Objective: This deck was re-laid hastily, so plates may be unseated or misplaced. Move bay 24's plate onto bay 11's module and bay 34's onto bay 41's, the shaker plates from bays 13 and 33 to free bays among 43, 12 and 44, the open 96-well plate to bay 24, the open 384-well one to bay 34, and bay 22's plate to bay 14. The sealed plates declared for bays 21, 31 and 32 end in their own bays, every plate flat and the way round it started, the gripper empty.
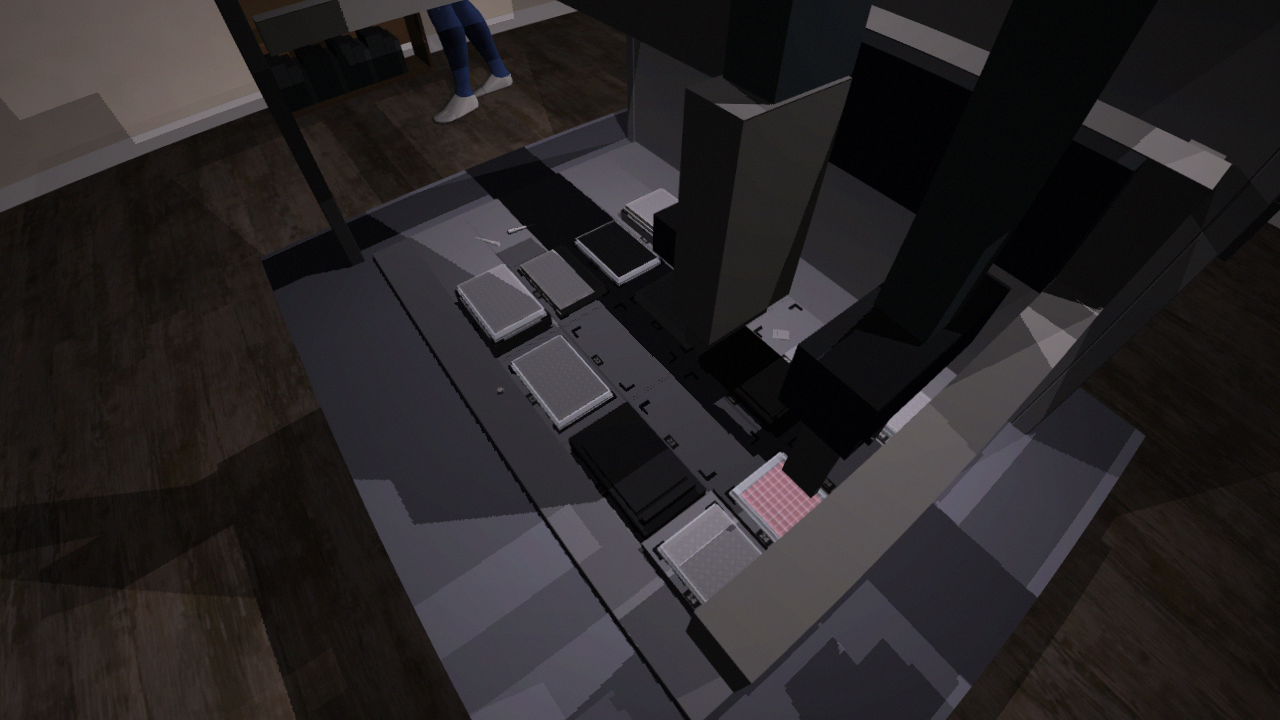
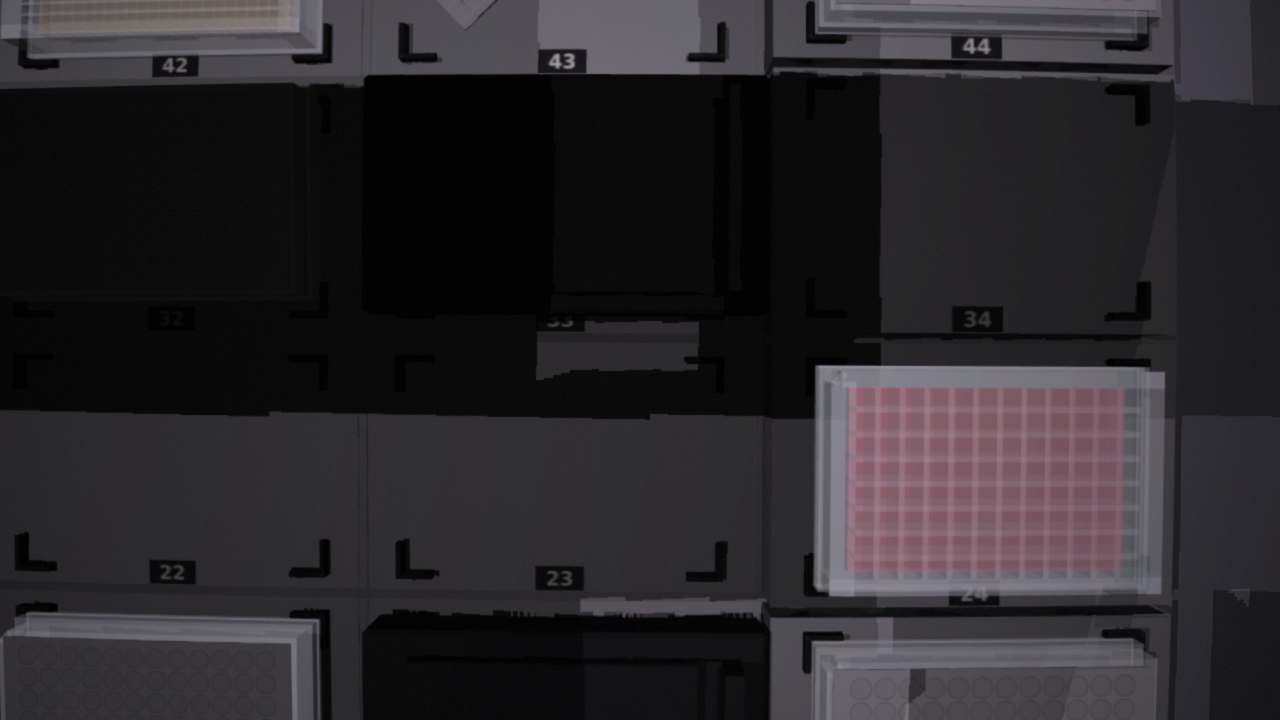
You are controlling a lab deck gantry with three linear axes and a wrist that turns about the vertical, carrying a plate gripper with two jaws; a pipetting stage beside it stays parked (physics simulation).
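Frame: origin at the robot's base, x left, y back, z up, level; metres.
Seen in the pictures: gripper, fingertip midpoint: [image 1: 829,454]; robot's base, link origin: [image 1: 460,300].
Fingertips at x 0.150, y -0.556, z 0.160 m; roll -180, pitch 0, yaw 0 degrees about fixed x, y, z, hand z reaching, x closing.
Offsets run from my fingertips to a thing's top centre. "*": to the spot under its first point.
My gripper [image 1: 819,470] is raised behind the pink plate; one dark jaw shows and the other is hidden by its body. It looks open and empty. The pink open 96-well plate @(dx +0.000, dy +0.000, dz -0.131 m) [image 1: 771,492] [image 2: 984,479] lies in bay 24, looking flat. Clear plates lie in bay 14 @(* dx -0.104, dy +0.027, dz -0.131 m) [image 1: 711,546] [image 2: 993,694], bay 12 @(* dx -0.108, dy +0.319, dz -0.146 m) [image 1: 562,380] [image 2: 143,680], bay 11 @(* dx -0.110, dy +0.480, dz -0.127 m) [image 1: 501,302] and bay 44 @(* dx +0.173, dy +0.003, dz -0.134 m) [image 2: 984,17]. A plate @(dx +0.000, dy +0.492, dz -0.146 m) [image 1: 559,277] sits in bay 21. An amber plate @(* dx +0.180, dy +0.323, dz -0.146 m) [image 2: 161,17] is in bay 42. Bay 32's plate @(dx +0.110, dy +0.328, dz -0.143 m) [image 2: 147,188] is in deep shadow. Bays 22, 23 and 34 hold no plate.
Tall dark shaker modules stand at bay 13 @(dx -0.106, dy +0.160, dz -0.129 m) [image 1: 635,465] [image 2: 572,680] and bay 33 @(dx +0.108, dy +0.160, dz -0.129 m) [image 2: 635,197]. A paper slip @(dx +0.196, dy +0.202, dz -0.159 m) [image 1: 780,334] [image 2: 467,8] lies in bay 43. The grey gantry beam [image 1: 832,546] crosses the right side of the deck. A broad column [image 1: 751,214] hides deck behind it.
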